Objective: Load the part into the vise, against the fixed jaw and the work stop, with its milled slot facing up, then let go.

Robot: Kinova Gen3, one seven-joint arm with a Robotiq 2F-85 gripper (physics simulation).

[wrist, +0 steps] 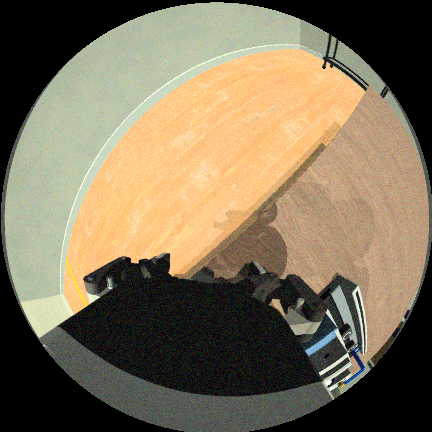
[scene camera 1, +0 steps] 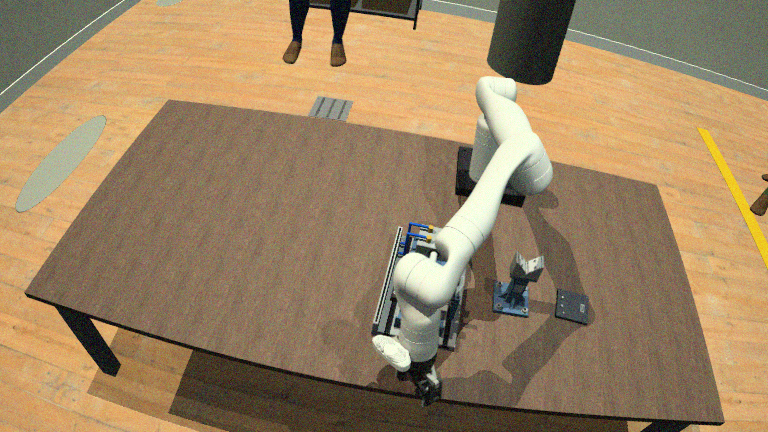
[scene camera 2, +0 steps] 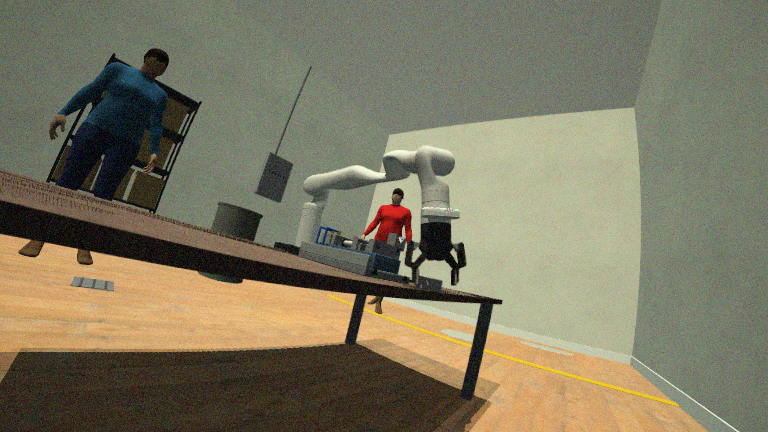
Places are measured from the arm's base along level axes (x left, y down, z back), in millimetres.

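Where they show: gripper, between the fingertips: (wrist: pixel 208 266) (scene camera 1: pixel 412 390) (scene camera 2: pixel 435 285).
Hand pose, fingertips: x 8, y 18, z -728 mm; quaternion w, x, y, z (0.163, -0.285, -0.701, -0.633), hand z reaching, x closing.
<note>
After its pixels a point has its place.
The part is a small grey block (scene camera 2: pixel 430 283) {x 14, y 16, z -707 mm} lying on the table near its edge, outside the vise. The arm covers most or all of it in scene camera 1, and its slot cannot be made out. My gripper (scene camera 1: pixel 429 387) (scene camera 2: pixel 435 276) {x 8, y 18, z -728 mm} (wrist: pixel 208 266) {x 8, y 18, z -728 mm} is open and empty, pointing down, with its fingertips low around or just beside the block; the exact gap is unclear. The vise (scene camera 1: pixel 385 301) {x -123, y 13, z -536 mm} (scene camera 2: pixel 335 257) {x -141, y 7, z -505 mm} (wrist: pixel 321 345) {x -60, y -27, z -578 mm}, a long grey and blue body with rails, stands beside the gripper. The arm hides much of it from above, and the fixed jaw and work stop cannot be told apart.
A blue-based stand with a grey V-shaped top (scene camera 1: pixel 512 300) {x 164, y 5, z -422 mm} and a dark flat plate (scene camera 1: pixel 572 306) {x 329, y 24, z -366 mm} are on the table (scene camera 1: pixel 241 214) {x -579, y 33, z -419 mm}, to the vise's right in scene camera 1. The table's edge runs close by the gripper. Two people (scene camera 2: pixel 118 107) (scene camera 2: pixel 390 220) stand beyond the table.
</note>
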